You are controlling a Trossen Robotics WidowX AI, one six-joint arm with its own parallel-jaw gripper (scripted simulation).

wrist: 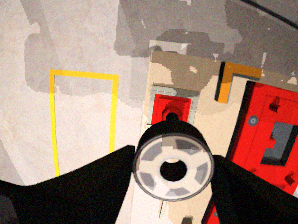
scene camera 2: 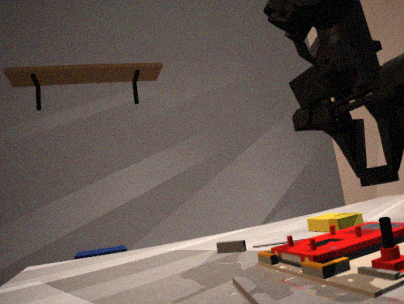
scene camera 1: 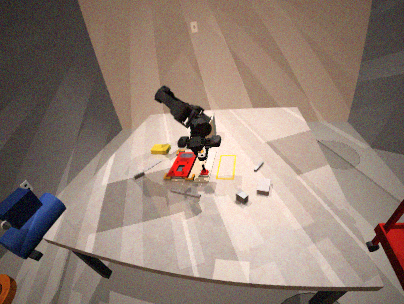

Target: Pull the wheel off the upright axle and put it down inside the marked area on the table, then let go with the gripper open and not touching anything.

Scene:
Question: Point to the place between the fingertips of my gripper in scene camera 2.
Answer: At 377,175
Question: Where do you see a yellow block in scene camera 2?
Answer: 341,221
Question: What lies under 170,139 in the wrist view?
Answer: A wheel.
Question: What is my gripper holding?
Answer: A wheel.

